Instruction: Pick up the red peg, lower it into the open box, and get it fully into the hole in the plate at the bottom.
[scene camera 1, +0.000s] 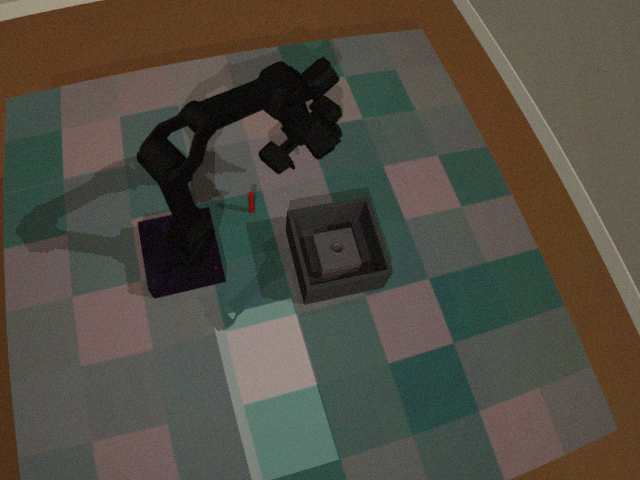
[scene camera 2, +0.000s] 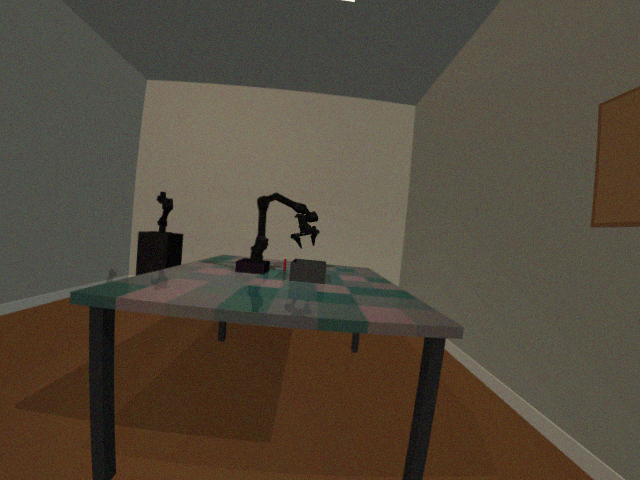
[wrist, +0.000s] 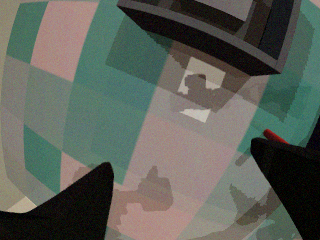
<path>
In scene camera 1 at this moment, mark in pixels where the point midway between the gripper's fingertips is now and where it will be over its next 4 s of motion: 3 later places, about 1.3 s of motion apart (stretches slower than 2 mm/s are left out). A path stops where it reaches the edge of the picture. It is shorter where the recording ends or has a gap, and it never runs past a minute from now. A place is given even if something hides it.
My gripper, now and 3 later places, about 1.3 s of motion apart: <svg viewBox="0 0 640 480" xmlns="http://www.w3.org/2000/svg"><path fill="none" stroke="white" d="M308 153L254 199L266 204L330 224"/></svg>
</path>
